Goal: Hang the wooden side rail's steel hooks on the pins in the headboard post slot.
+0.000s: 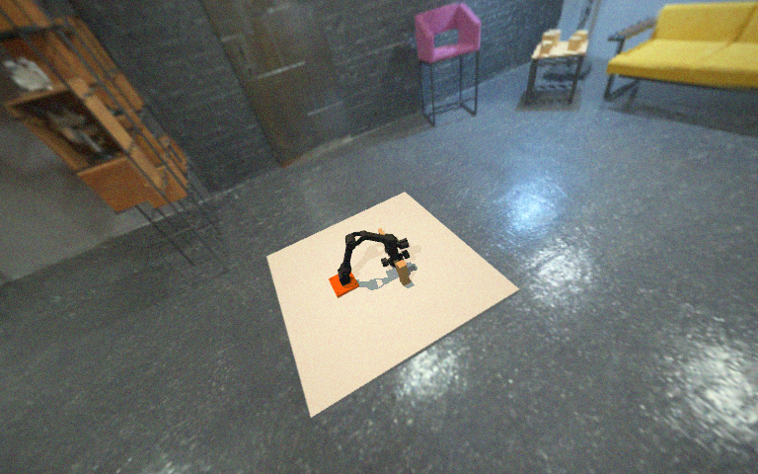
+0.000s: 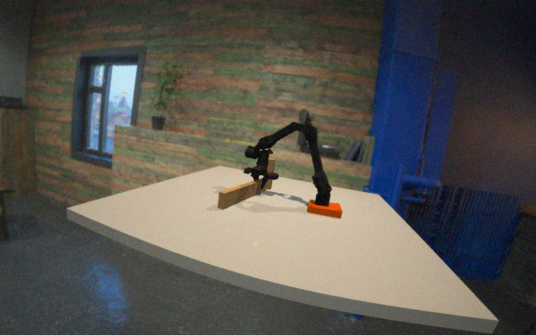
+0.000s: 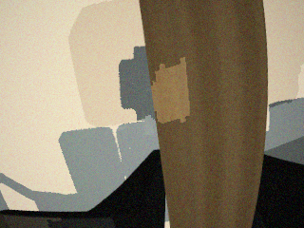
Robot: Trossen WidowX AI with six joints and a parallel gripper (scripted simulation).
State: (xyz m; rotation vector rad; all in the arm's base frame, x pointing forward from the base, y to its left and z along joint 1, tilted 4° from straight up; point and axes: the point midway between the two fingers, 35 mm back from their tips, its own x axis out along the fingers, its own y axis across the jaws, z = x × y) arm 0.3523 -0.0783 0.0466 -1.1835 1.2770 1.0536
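Right now the headboard post is 120 mm to the right of my gripper tip, 70 mm above it and 10 mm behind it.
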